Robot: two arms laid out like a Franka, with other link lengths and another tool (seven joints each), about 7 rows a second.
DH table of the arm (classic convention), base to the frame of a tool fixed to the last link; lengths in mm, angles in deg. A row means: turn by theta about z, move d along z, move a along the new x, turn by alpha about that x. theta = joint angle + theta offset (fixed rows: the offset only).
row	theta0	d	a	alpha
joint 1	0	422.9	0	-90
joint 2	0	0	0	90
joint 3	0	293.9	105.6	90
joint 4	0	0	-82.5	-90
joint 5	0	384	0	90
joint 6	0	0	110	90
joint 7	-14.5	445.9	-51.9	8.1
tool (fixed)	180	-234.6	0	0
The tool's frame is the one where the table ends.
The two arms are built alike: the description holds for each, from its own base.
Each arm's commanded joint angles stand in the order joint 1, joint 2, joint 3, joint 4, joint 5, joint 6, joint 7.
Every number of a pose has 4 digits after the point.
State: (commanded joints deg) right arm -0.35 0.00 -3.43 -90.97 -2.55 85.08 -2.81; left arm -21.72 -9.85 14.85 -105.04 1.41 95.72 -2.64
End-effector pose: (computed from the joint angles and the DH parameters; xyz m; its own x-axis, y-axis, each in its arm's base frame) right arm 0.5341 -0.0921 0.5754 -0.9667 -0.2304 0.1111 -0.2159 0.9680 0.1282; left arm 0.5081 -0.0991 0.5627 -0.9850 -0.1724 0.0022 -0.1708 0.9778 0.1215
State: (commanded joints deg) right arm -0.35 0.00 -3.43 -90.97 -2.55 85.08 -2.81; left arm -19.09 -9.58 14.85 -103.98 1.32 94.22 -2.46
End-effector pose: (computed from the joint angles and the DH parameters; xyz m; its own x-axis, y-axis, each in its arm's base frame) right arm 0.5341 -0.0921 0.5754 -0.9667 -0.2304 0.1111 -0.2159 0.9680 0.1282; left arm 0.5101 -0.0755 0.5670 -0.9766 -0.2147 0.0139 -0.2114 0.9694 0.1247
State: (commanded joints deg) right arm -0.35 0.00 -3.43 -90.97 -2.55 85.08 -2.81; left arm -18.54 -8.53 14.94 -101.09 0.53 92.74 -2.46
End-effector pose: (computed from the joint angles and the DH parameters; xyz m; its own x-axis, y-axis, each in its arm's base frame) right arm 0.5341 -0.0921 0.5754 -0.9667 -0.2304 0.1111 -0.2159 0.9680 0.1282; left arm 0.5159 -0.0728 0.5797 -0.9737 -0.2278 0.0102 -0.2252 0.9676 0.1139
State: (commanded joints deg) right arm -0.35 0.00 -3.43 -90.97 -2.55 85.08 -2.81; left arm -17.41 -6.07 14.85 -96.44 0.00 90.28 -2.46
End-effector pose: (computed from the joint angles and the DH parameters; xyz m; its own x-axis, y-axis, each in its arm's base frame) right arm 0.5341 -0.0921 0.5754 -0.9667 -0.2304 0.1111 -0.2159 0.9680 0.1282; left arm 0.5262 -0.0665 0.5919 -0.9689 -0.2471 0.0128 -0.2440 0.9627 0.1167
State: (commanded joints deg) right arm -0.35 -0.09 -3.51 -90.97 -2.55 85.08 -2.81; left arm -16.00 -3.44 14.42 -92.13 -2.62 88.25 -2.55
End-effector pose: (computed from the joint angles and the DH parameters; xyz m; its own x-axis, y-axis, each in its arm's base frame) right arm 0.5337 -0.0928 0.5762 -0.9672 -0.2290 0.1096 -0.2148 0.9683 0.1278; left arm 0.5368 -0.0690 0.6019 -0.9641 -0.2643 0.0269 -0.2612 0.9614 0.0860
